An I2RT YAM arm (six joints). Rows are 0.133 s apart.
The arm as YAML. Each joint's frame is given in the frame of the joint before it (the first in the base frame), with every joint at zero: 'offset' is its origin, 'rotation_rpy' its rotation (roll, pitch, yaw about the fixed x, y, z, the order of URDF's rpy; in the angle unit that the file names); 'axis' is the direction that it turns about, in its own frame. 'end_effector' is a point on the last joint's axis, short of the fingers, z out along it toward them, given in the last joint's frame.
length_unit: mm
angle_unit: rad
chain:
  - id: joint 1
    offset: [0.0, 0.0, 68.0]
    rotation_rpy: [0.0, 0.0, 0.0]
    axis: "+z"
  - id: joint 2
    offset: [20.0, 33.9, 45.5]
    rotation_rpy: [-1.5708, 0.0, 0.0]
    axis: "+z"
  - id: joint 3
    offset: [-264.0, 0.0, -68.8]
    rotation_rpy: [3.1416, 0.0, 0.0]
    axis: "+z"
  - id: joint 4
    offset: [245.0, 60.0, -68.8]
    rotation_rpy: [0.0, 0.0, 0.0]
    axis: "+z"
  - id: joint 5
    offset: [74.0, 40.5, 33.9]
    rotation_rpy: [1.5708, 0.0, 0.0]
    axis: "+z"
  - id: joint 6
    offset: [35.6, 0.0, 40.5]
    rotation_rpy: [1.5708, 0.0, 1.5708]
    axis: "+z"
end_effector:
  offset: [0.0, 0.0, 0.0]
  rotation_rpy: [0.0, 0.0, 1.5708]
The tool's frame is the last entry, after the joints.
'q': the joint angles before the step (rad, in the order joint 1, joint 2, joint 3, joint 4, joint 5, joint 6). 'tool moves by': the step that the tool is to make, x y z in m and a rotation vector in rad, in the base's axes. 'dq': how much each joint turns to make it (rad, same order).
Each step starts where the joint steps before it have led.
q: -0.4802, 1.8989, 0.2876, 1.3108, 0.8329, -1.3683
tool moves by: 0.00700, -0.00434, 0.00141, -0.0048, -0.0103, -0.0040
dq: -0.0023, 0.0092, 0.0324, -0.0130, 0.0015, 0.0015
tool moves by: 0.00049, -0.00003, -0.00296, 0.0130, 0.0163, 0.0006
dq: 0.0007, 0.0062, 0.0045, -0.0229, -0.0011, 0.0057
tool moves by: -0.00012, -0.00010, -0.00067, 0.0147, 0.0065, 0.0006
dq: -0.0010, -0.0091, 0.0024, -0.0339, -0.0047, 0.0133
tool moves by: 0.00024, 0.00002, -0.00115, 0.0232, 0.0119, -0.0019
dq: 0.0002, -0.0135, 0.0060, -0.0568, -0.0033, 0.0219
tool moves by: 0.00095, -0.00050, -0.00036, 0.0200, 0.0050, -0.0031
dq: -0.0003, -0.0124, 0.0091, -0.0517, -0.0033, 0.0225
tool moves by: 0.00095, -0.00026, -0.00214, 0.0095, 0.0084, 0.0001
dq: 0.0007, 0.0071, 0.0062, -0.0157, -0.0013, 0.0064
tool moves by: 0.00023, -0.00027, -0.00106, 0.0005, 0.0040, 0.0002
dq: -0.0005, 0.0065, 0.0015, 0.0029, -0.0001, -0.0023
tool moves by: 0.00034, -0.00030, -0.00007, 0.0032, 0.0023, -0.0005
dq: -0.0005, -0.0015, 0.0027, -0.0095, -0.0007, 0.0024
